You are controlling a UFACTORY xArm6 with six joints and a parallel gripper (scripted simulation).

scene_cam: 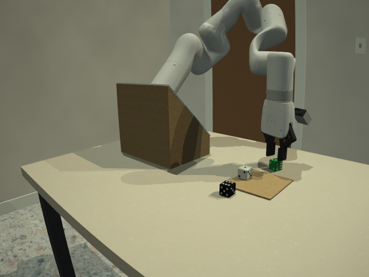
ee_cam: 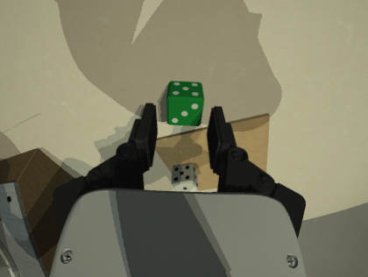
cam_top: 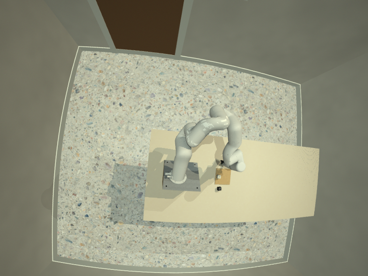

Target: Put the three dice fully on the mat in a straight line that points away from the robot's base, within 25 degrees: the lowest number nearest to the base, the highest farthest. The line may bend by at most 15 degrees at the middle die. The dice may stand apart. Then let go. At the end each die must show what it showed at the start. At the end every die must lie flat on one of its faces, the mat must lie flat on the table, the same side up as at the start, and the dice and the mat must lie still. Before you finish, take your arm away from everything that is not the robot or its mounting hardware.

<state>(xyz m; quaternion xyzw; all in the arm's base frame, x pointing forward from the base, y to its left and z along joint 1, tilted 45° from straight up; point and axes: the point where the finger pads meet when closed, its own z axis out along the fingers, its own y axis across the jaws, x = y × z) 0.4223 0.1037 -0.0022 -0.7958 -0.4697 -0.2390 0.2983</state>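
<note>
Right now the green die is 40 mm below my hand. The rest, counted from my hand: black die 220 mm to the right, 40 mm below, 40 mm behind; white die 110 mm to the right, 50 mm behind, 40 mm below; brown mat 120 mm to the right, 50 mm below.
</note>
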